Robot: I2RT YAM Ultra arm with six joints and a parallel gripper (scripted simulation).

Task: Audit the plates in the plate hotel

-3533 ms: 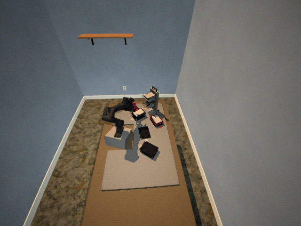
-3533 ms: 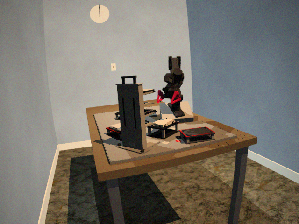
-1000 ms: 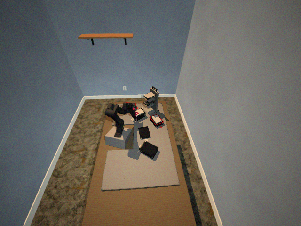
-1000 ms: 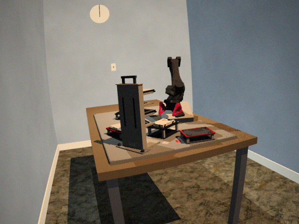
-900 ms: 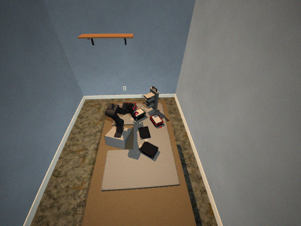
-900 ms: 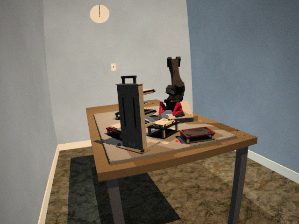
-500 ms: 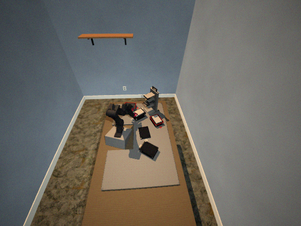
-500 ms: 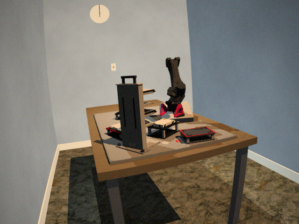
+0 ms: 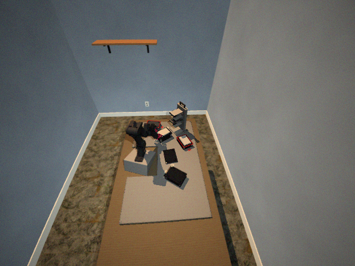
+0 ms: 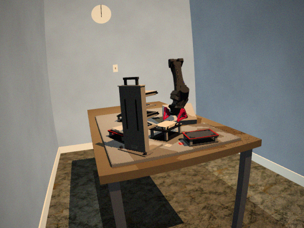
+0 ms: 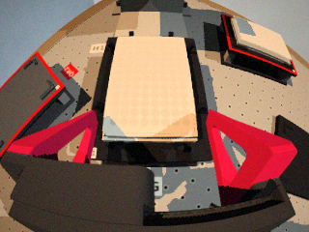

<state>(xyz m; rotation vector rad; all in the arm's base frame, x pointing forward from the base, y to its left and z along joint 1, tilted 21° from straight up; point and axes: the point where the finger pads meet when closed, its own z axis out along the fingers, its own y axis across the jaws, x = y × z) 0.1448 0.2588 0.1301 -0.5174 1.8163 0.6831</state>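
My gripper is now 4 cm short of the tan well plate, 4 cm to the right of it and 2 cm above it. The rest, counted from my hand: dark plate 18 cm ahead, 15 cm to the left, 8 cm above; grey back panel 24 cm ahead, 20 cm to the left, 7 cm above; H1 tag 7 cm ahead, 19 cm to the left, 9 cm below.
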